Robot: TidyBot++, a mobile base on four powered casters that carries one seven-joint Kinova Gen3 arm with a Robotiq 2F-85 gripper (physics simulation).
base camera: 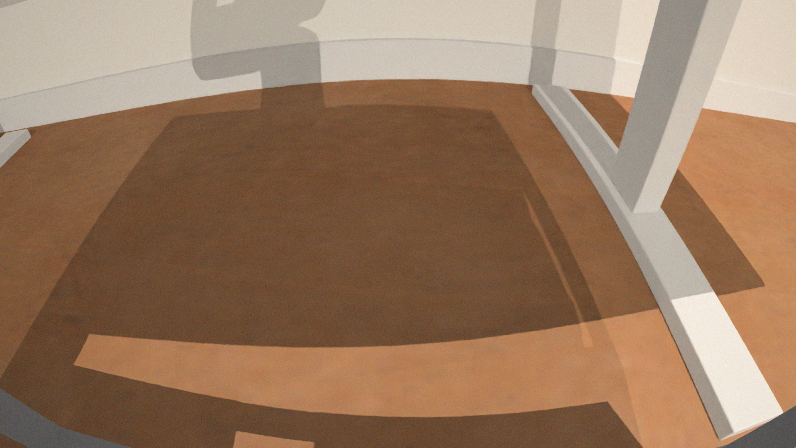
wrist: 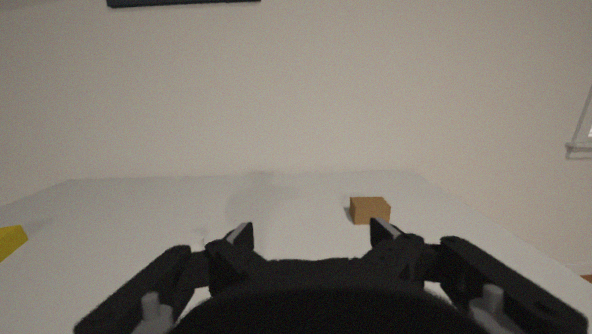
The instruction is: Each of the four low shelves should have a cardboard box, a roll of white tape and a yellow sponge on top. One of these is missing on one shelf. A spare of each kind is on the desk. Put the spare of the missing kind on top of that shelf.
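Places are measured from the arm's base along level axes (x left, y back, z up), in centimetres.
Pixels of known places: gripper, fingertip midpoint: (wrist: 311, 233).
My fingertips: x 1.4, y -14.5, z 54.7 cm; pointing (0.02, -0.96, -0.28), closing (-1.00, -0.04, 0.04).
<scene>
Behind a point stands the place of what it marks.
My gripper (wrist: 311, 233) @[x 1.4, y -14.5, z 54.7 cm] is open, with nothing between its fingers, above the white desk (wrist: 125, 215) @[x 55.8, y -50.3, z 32.3 cm]. The spare cardboard box (wrist: 369, 210) @[x -13.4, y -49.2, z 36.5 cm] is on the desk, beyond the right fingertip, which overlaps its lower edge in the wrist view. The spare yellow sponge (wrist: 11, 241) @[x 70.2, y -33.9, z 34.7 cm] shows in part at the left edge of the wrist view. A faint white shape, apparently the roll of tape (wrist: 201, 236) @[x 26.0, y -39.3, z 34.7 cm], is near the left finger; it blends into the desk and is hard to make out. The four low shelves do not show in either view.
In the base view, a desk leg (base camera: 662, 128) @[x -30.9, y -49.2, z -24.1 cm] rises from its long foot (base camera: 718, 350) on the right. The end of another foot (base camera: 13, 141) is at the far left. The wall (wrist: 310, 100) @[x 1.8, y -90.8, z 62.4 cm] stands behind the desk, with a dark picture frame (wrist: 185, 3) @[x 46.2, y -85.9, z 97.0 cm] and a window sill (wrist: 580, 149) @[x -125.4, y -100.1, z 40.1 cm].
</scene>
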